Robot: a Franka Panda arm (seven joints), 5 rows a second.
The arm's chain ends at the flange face. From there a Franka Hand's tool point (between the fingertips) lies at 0.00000 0.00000 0.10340 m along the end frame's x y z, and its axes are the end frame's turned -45 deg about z.
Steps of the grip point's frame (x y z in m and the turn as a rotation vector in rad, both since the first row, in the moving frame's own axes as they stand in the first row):
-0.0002, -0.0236, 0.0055, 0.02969, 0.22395, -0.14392
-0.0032, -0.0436, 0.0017, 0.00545, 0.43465, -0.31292
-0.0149, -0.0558, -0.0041, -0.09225, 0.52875, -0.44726
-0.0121, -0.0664, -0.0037, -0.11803, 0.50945, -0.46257
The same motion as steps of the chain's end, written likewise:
-0.0295, 0.0028, 0.0081, 0.17935, 0.13736, -0.14392
-0.0581, 0.0069, 0.0112, 0.31120, 0.30349, -0.31292
-0.0849, 0.0102, 0.0102, 0.30865, 0.43911, -0.44726
-0.0914, -0.0019, 0.0099, 0.27678, 0.44370, -0.46257

